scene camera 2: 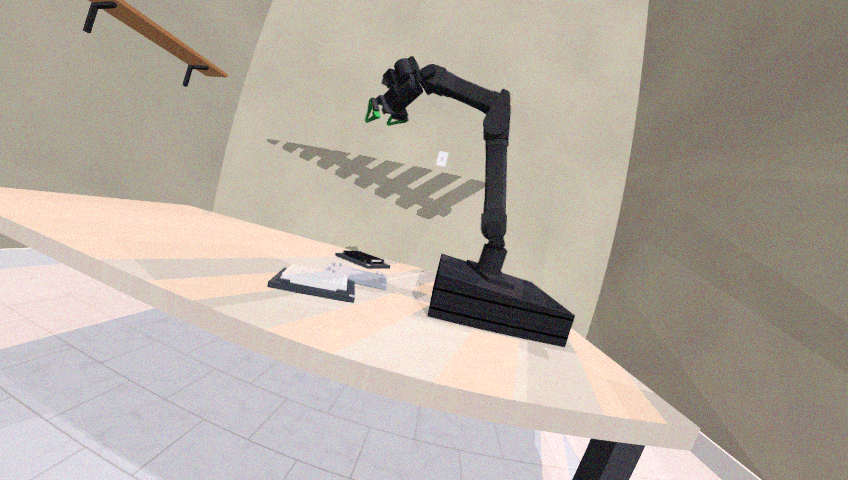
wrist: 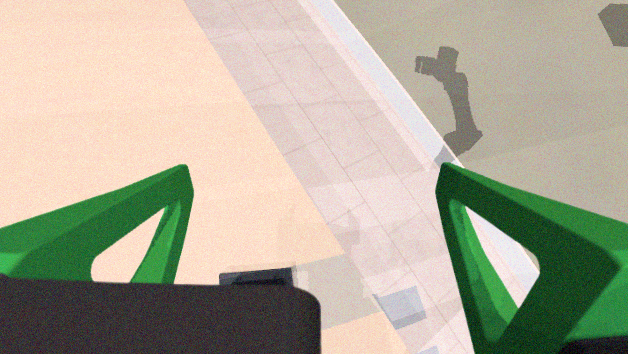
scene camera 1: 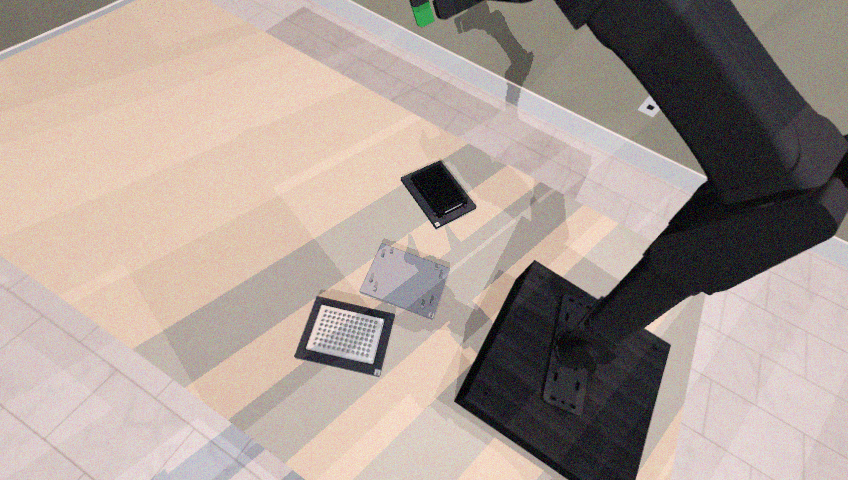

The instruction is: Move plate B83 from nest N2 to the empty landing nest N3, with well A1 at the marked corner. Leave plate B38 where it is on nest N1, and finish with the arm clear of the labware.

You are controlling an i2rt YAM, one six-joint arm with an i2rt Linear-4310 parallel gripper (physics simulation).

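Note:
A white many-well plate (scene camera 1: 345, 333) (scene camera 2: 315, 277) sits on a dark nest (scene camera 1: 339, 362) (scene camera 2: 309, 290). A black plate (scene camera 1: 440, 187) (scene camera 2: 364, 257) sits on another dark nest (scene camera 1: 424, 203). Between them is the empty grey nest (scene camera 1: 395, 276) (scene camera 2: 371, 277) with small upright pegs. Each nest has a small pale mark at one corner. Plate and nest labels are too small to read, so I cannot tell which plate is B83. My gripper (scene camera 2: 379, 121) (wrist: 314, 177) is open and empty, high above the table; part of one green finger shows in scene camera 1.
The black base block (scene camera 1: 511, 368) (scene camera 2: 499, 306) carries the arm, right of the nests. A wall stands behind the table (scene camera 1: 148, 148) (scene camera 2: 148, 237). A wooden shelf (scene camera 2: 160, 35) hangs at upper left in scene camera 2. In the wrist view, a dark nest edge (wrist: 257, 273) shows behind the gripper's body.

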